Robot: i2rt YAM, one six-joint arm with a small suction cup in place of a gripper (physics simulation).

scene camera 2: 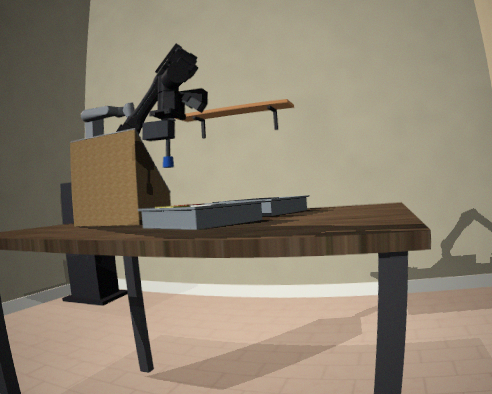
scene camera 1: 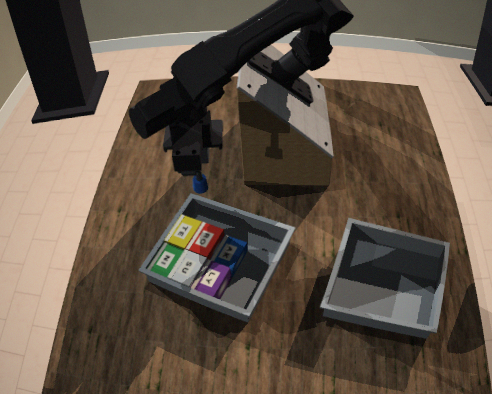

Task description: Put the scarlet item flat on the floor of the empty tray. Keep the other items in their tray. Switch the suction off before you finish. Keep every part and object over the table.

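Pixels of known places: hand at its tool point: [scene camera 2: 168, 167] [scene camera 1: 200, 187]; arm's base at its link origin: [scene camera 2: 112, 160] [scene camera 1: 279, 75].
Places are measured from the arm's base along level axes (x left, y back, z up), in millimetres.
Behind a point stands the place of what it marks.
The scarlet item is a red block [scene camera 1: 205, 239] @(x -180, y -339, z -157 mm) labelled RO, face up in the left tray [scene camera 1: 200, 300] @(x -194, y -463, z -193 mm) [scene camera 2: 170, 220] @(x -266, y -325, z -190 mm). Around it are the yellow TE block [scene camera 1: 183, 231] @(x -226, y -315, z -158 mm), green NI block [scene camera 1: 165, 260] @(x -262, y -383, z -164 mm), white SU block [scene camera 1: 187, 267] @(x -215, y -405, z -158 mm), blue AK block [scene camera 1: 229, 251] @(x -133, y -359, z -175 mm) and purple LY block [scene camera 1: 211, 279] @(x -168, y -432, z -163 mm). The empty tray [scene camera 1: 380, 322] @(x 154, y -553, z -183 mm) [scene camera 2: 290, 206] @(x 150, y -552, z -190 mm) stands to the right in scene camera 1. My gripper [scene camera 1: 200, 191] [scene camera 2: 168, 166], a blue suction cup, is open with nothing on it. It points down, well above the table near the left tray's back corner. The blocks' sides are mostly hidden in scene camera 2.
The arm's wedge-shaped base block [scene camera 1: 285, 165] @(x -2, y -155, z -145 mm) [scene camera 2: 102, 185] @(x -86, y -11, z -84 mm) stands behind the trays. Both trays have raised walls, and a gap separates them. A wall shelf [scene camera 2: 250, 108] shows behind the table [scene camera 2: 350, 242] @(x -538, y -729, z -221 mm). A black pillar [scene camera 1: 50, 60] stands off the table at the back left.
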